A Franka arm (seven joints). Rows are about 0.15 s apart.
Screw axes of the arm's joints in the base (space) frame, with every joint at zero. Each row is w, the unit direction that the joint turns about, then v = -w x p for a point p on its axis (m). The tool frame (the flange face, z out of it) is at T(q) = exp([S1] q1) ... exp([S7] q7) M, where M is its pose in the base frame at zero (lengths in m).
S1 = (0, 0, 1, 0, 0, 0)
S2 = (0, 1, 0, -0.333, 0, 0)
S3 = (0, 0, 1, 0, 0, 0)
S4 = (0, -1, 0, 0.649, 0, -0.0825)
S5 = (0, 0, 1, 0, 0, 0)
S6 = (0, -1, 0, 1.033, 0, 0)
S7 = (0, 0, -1, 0, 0.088, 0)
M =
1 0 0 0.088
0 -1 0 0
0 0 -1 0.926
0 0 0 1
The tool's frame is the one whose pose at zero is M.
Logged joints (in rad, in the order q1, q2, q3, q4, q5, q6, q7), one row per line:
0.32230, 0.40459, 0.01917, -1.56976, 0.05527, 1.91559, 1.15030
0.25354, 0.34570, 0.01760, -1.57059, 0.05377, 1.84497, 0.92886
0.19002, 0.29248, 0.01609, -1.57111, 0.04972, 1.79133, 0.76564
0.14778, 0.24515, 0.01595, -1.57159, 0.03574, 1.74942, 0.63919
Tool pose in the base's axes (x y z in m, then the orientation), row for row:
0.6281, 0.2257, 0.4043, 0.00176, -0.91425, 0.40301, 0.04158
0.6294, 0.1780, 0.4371, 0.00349, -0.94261, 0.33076, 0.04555
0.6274, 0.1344, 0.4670, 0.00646, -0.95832, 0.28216, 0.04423
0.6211, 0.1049, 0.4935, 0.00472, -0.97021, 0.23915, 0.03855
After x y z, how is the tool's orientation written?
As a quaternion, w x y z.
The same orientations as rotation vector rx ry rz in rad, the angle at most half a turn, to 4 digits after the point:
-2.8690, 1.2647, 0.1305
-2.9547, 1.0368, 0.1428
-2.9983, 0.8828, 0.1384
-3.0389, 0.7491, 0.1207

